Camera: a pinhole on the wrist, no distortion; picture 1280 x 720 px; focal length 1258.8 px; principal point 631.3 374.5 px. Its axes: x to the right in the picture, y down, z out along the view. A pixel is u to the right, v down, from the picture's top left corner.
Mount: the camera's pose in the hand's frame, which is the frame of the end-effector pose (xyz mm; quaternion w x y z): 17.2 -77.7 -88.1 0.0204 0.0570 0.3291 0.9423
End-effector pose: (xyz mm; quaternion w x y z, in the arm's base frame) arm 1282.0 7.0 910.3 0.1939 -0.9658 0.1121 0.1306
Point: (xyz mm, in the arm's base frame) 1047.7 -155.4 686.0
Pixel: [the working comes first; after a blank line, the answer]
In the camera's frame: 196.4 -115.7 418.1

1223 26
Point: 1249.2 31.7 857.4
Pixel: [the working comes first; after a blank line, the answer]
In the camera's frame: 56.8 30.1 164.7

1065 605
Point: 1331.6 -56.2 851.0
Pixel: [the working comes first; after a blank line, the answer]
In the camera's frame: -36.4 -45.6 176.2

371 49
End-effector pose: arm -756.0 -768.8 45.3 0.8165 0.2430 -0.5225 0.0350
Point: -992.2 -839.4 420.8
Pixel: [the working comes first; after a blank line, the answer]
In the camera's frame: -156.6 99.6 508.5

244 621
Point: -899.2 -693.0 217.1
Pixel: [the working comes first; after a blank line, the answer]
In the camera's frame: -11.4 -51.4 342.1

589 185
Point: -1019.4 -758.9 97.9
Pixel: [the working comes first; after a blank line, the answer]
In the camera's frame: 136.1 53.8 354.5

1115 566
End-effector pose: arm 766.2 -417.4 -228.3 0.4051 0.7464 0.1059 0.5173
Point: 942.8 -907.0 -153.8
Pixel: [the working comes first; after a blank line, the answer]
In the camera's frame: 244.2 -21.2 594.9

1148 330
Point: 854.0 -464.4 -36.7
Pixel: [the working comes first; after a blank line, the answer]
In the camera's frame: -93.1 -74.0 277.2

208 38
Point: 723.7 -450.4 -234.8
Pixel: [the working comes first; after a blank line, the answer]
In the camera's frame: 73.6 -39.7 111.5

outside the picture
